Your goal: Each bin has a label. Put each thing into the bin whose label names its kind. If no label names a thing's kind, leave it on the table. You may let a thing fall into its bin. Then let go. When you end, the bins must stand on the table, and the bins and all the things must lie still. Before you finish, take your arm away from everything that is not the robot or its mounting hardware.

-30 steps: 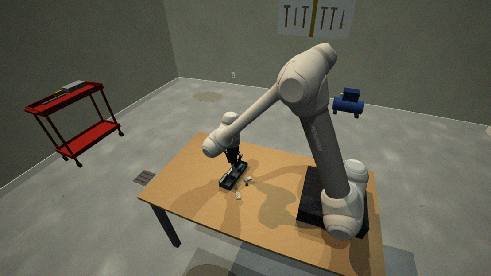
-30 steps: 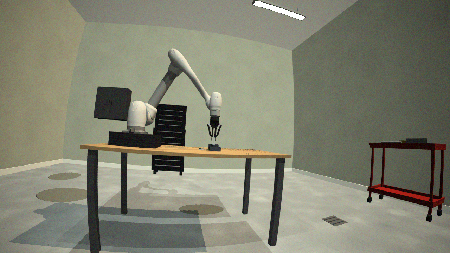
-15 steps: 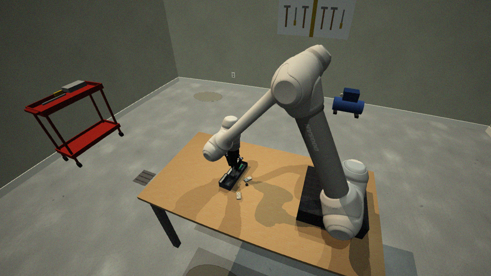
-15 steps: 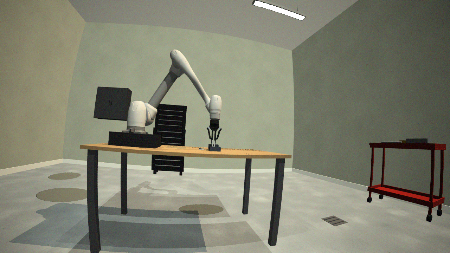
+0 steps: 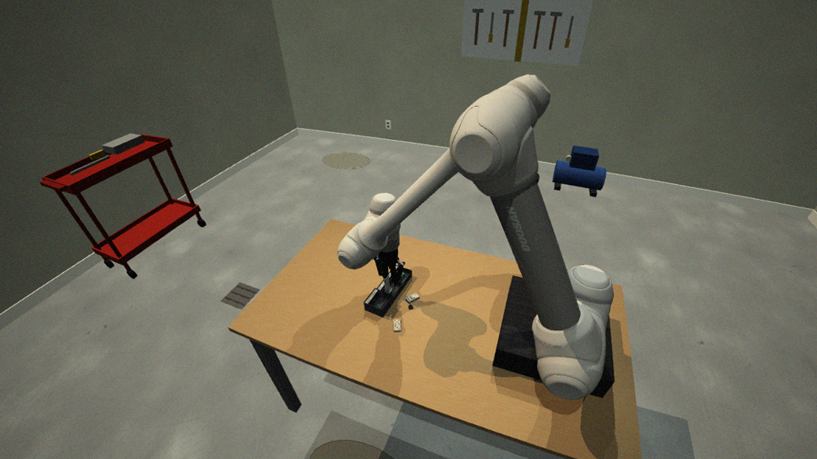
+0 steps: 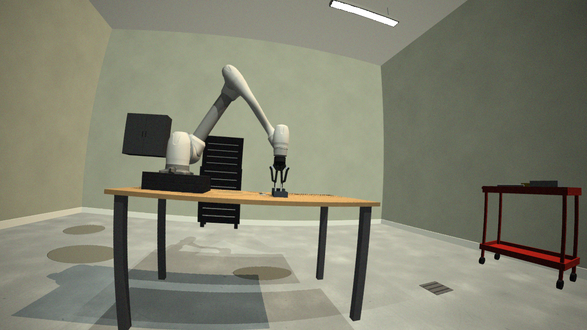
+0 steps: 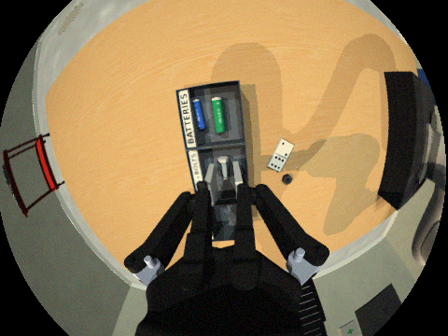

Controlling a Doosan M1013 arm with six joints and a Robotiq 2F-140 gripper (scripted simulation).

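The black bin row lies 1 cm ahead of my hand and 3 cm below it. Round my hand: blue battery: 3 cm ahead, 9 cm to the right, 4 cm below; then green battery: 8 cm to the right, 4 cm below; then bolt: 1 cm to the right, 4 cm below.
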